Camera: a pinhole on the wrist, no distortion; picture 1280 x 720 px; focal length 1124.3 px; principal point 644.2 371.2 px. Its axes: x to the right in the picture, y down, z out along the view. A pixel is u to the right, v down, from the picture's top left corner.
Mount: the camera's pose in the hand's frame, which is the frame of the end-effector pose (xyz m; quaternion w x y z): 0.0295 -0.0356 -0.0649 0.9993 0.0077 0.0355 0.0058
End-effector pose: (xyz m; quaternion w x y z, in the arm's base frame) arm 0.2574 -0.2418 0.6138 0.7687 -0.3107 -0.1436 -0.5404
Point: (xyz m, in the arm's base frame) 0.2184 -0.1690 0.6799
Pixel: 110.5 355.0
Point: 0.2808 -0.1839 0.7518
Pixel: 636.4 525.0
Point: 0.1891 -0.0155 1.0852
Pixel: 640.2 131.5
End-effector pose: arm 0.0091 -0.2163 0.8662 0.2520 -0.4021 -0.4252 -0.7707
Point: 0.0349 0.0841 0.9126
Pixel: 499.9 136.2
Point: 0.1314 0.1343 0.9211
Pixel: 386.1 313.5
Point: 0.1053 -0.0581 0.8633
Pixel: 116.4 509.5
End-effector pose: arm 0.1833 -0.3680 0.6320 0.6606 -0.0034 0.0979 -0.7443
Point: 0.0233 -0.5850 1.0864
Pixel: 874.2 33.0
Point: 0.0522 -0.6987 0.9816
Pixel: 1225.8 109.9
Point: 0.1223 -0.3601 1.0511
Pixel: 362.4 176.4
